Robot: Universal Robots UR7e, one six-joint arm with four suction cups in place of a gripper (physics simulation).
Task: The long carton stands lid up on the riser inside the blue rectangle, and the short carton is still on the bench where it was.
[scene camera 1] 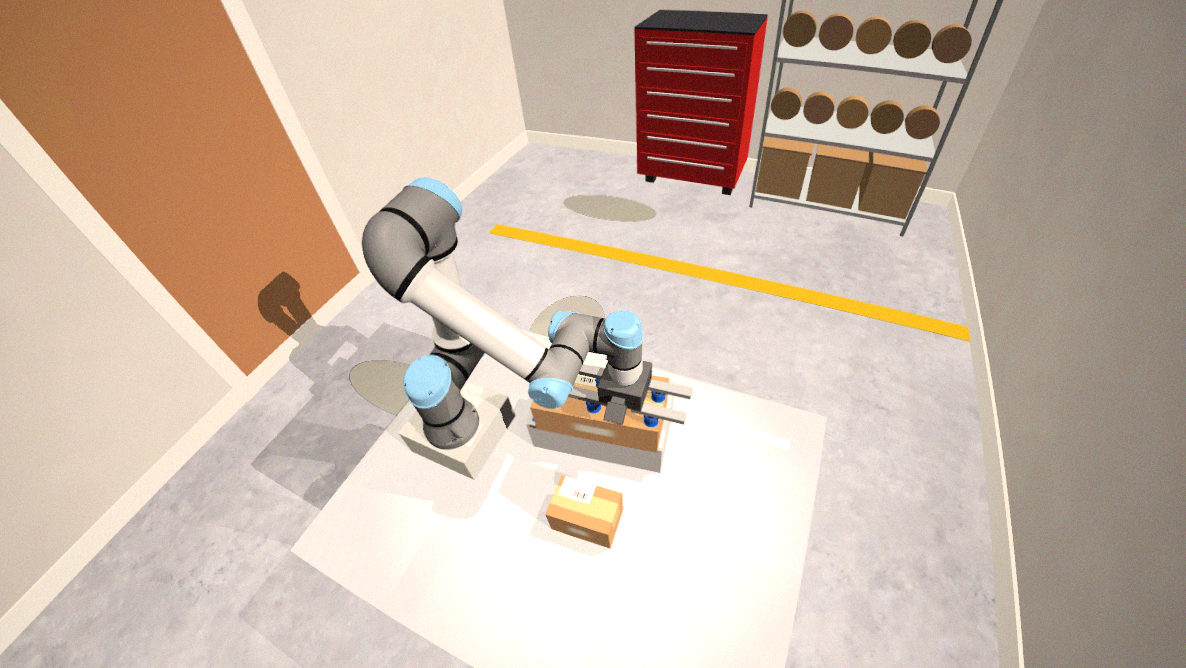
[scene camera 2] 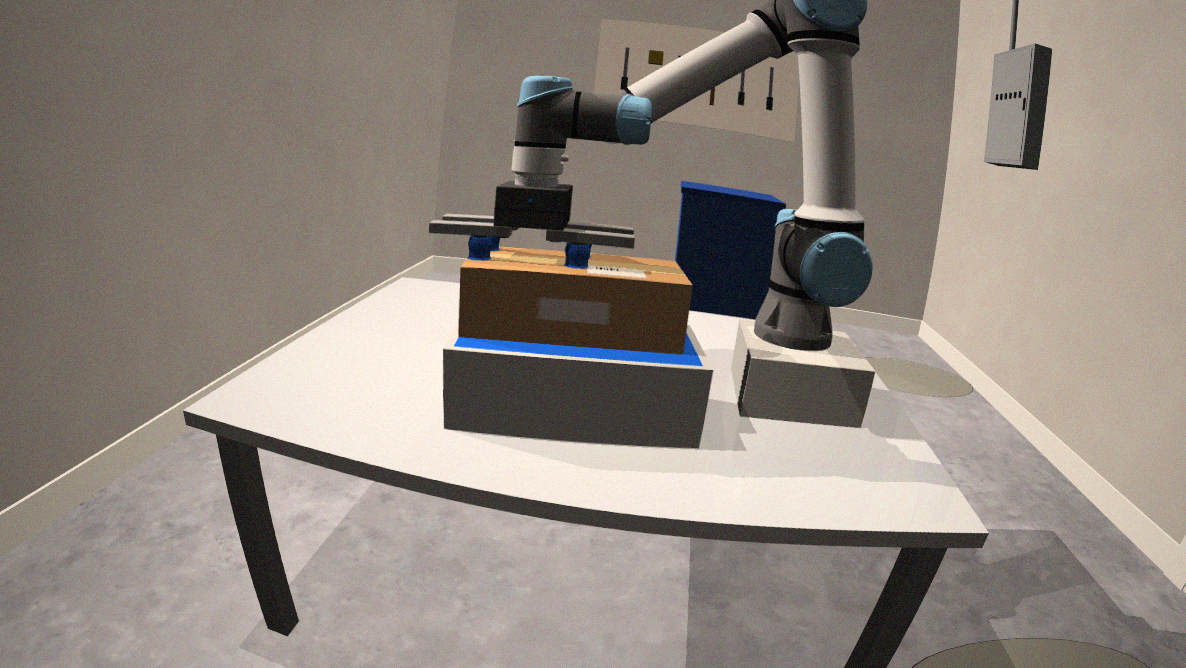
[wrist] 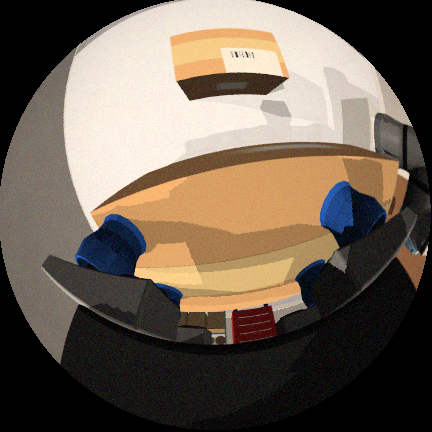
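Pixels of known places: hand, tool point: (scene camera 2: 529,265) (wrist: 236,252); arm's base, link origin: (scene camera 1: 452,425) (scene camera 2: 792,337).
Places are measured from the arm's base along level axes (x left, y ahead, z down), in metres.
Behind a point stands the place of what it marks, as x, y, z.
The long carton (scene camera 1: 572,423) @(0.081, 0.336, -0.081) (scene camera 2: 572,306) @(0.244, 0.367, -0.074) (wrist: 241,201) @(0.114, 0.447, -0.118) stands lid up on the grey riser (scene camera 1: 597,456) @(0.096, 0.384, 0.081) (scene camera 2: 572,398) @(0.294, 0.351, 0.036), within the blue rectangle (scene camera 2: 572,350) @(0.260, 0.360, -0.018) on the riser's top. My suction gripper (scene camera 1: 621,403) @(0.161, 0.447, -0.105) (scene camera 2: 531,249) @(0.161, 0.447, -0.105) (wrist: 235,257) @(0.161, 0.447, -0.105) sits on the carton's lid with its blue cups pressed on it, so it holds the carton. The short carton (scene camera 1: 584,510) @(-0.080, 0.432, 0.002) (wrist: 229,60) @(-0.035, 0.427, 0.001) lies label up on the white bench (scene camera 1: 730,540) @(0.010, 0.768, 0.102) (scene camera 2: 348,390) @(0.256, 0.719, 0.102) (wrist: 120,112) @(-0.033, 0.661, 0.102), in front of the riser and apart from it. It is hidden in scene camera 2.
The arm's grey base block (scene camera 1: 463,452) @(-0.059, 0.076, 0.002) (scene camera 2: 804,386) @(0.143, -0.002, 0.038) stands on the bench beside the riser. A blue bin (scene camera 2: 726,240) is behind the bench. A red drawer cabinet (scene camera 1: 697,100) and a shelf rack (scene camera 1: 942,141) stand at the far wall, beyond a yellow floor line (scene camera 1: 730,278).
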